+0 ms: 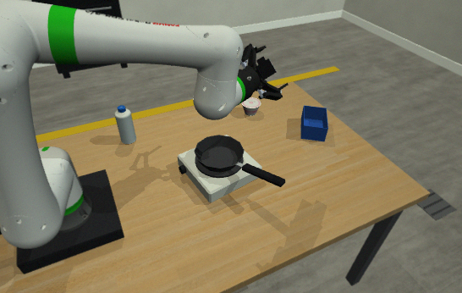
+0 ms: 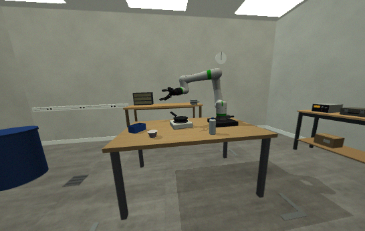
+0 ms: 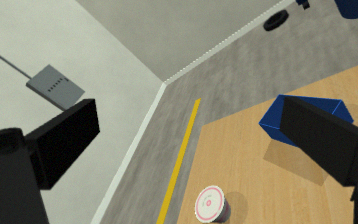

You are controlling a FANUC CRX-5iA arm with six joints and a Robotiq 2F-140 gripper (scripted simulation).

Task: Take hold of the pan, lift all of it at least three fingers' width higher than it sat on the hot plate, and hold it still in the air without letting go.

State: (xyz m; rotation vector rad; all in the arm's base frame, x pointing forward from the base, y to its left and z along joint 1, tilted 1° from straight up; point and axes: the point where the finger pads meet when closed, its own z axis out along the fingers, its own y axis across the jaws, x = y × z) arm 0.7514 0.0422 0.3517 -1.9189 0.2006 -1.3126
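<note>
Right now the pan is 190 mm behind my hand, 90 mm to the right of it and 290 mm below it. Round my hand: white hot plate 230 mm behind, 30 mm to the right, 360 mm below; then cup 100 mm ahead, 280 mm to the left, 360 mm below; then blue bin 300 mm ahead, 40 mm to the left, 370 mm below.
</note>
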